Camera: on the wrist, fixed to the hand. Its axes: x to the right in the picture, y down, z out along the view.
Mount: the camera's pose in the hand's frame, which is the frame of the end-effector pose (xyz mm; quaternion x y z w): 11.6 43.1 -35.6 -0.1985 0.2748 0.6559 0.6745
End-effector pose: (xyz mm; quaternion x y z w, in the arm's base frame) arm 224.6 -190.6 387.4 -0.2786 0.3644 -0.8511 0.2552
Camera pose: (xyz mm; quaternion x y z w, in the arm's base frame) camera 202.8 -207.0 337.3 0.2343 0.6676 -0.4109 0.5749
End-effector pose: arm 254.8 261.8 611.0 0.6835 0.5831 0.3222 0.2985
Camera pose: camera 254.1 268.3 667.7 -0.6956 0.0369 -0.7166 0.0346
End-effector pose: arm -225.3 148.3 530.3 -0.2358 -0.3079 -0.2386 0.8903
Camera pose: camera -177.1 158.3 501.3 -0.4721 0.2390 0.2971 0.7948
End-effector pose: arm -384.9 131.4 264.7 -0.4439 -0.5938 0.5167 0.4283
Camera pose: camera -349.6 154.1 226.0 -0.9158 -0.0942 0.3896 0.0250
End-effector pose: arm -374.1 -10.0 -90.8 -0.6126 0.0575 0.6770 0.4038
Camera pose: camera -371.9 -53.6 -127.6 0.6417 -0.4172 -0.5645 0.3091
